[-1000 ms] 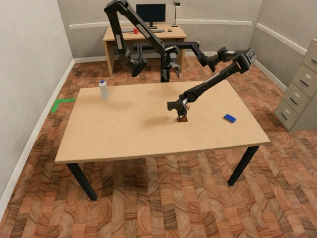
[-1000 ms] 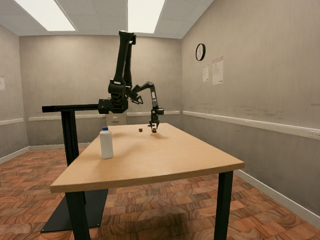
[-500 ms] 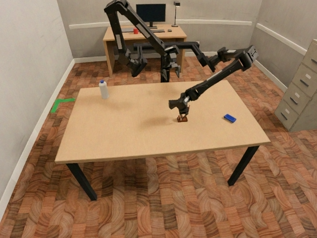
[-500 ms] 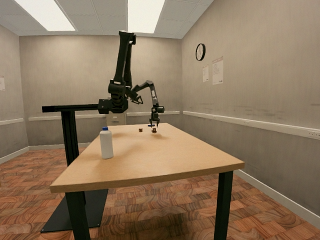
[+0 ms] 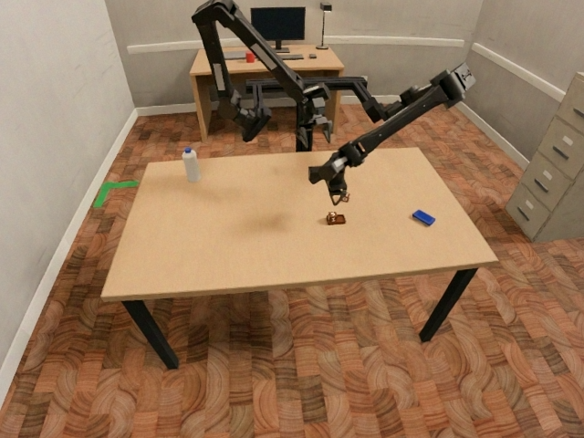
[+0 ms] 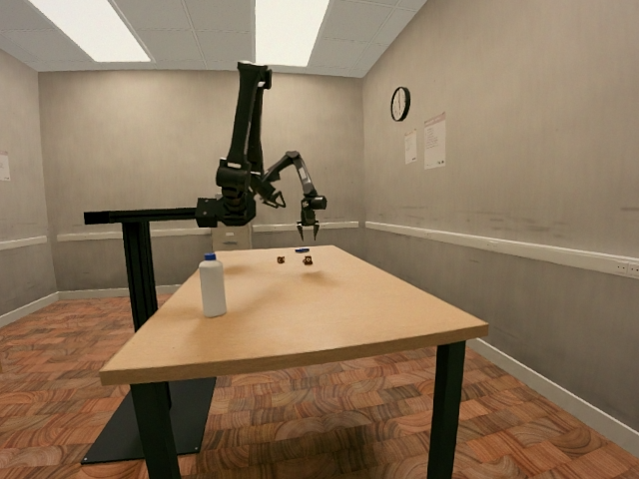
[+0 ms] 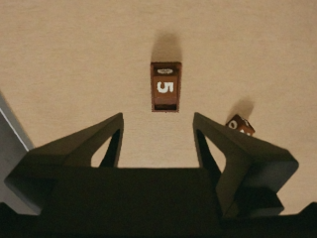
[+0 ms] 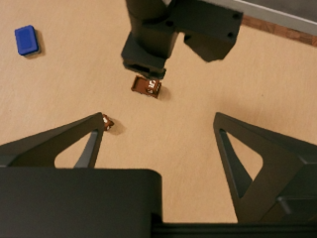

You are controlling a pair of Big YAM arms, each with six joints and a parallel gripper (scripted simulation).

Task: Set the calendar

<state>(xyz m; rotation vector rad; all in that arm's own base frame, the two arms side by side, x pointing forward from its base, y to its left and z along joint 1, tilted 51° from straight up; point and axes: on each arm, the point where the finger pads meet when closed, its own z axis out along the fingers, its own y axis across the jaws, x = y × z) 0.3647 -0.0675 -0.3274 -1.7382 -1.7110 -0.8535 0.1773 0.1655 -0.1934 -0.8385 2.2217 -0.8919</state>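
The brown calendar tray is 12 cm below my left hand, 2 cm to the left of it and 1 cm behind it. Round my left hand: flat blue block (40 cm to the left, 12 cm below, 4 cm ahead).
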